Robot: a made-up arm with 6 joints.
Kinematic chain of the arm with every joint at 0, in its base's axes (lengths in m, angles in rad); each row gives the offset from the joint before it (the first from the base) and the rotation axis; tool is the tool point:
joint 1: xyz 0 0 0.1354 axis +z
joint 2: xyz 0 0 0 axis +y
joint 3: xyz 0 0 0.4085 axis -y
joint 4: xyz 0 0 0 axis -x
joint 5: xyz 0.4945 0 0 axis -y
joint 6: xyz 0 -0.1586 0 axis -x
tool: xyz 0 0 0
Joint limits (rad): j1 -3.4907..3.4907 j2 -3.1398..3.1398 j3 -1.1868..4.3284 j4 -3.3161..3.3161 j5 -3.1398..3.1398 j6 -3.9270..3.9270
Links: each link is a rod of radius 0.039 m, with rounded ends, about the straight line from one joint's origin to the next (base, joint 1, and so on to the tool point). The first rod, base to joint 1, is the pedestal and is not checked.
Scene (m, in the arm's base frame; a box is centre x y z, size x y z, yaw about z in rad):
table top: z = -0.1
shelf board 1: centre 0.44 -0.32 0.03 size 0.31 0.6 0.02 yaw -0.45
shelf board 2: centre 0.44 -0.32 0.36 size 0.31 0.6 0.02 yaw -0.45
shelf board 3: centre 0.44 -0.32 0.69 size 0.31 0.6 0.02 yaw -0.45
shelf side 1: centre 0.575 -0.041 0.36 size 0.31 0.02 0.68 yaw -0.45
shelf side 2: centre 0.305 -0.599 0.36 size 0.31 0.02 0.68 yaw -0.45
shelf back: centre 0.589 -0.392 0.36 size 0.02 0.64 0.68 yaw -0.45
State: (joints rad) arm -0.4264 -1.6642 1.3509 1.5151 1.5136 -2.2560
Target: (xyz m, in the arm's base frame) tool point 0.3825 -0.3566 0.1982
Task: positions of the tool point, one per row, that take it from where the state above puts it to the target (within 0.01 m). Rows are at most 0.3 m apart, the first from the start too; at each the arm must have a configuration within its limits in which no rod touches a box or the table.
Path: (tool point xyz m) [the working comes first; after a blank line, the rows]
Joints at the target: -0.6780 0.2991 -0.6875 1.3302 1.5136 -2.2560
Straight joint move there: touches shelf board 2, shelf board 3.

1: -0.8418 0.3515 0.2756
2: -0.7553 0.2909 0.5276
3: -0.5937 0.1958 0.7201
4: -0.3858 0.0793 0.8237
5: -0.1694 -0.0408 0.8254
6: 0.0157 -0.1453 0.7320
7: 0.1366 -0.2176 0.5689
8: 0.1737 -0.2473 0.3758
9: 0.1257 -0.2325 0.1982
10: 0.1905 -0.2645 0.2286
11: 0.2581 -0.2965 0.2394
12: 0.3237 -0.3277 0.2292
13: 0.3825 -0.3566 0.1982

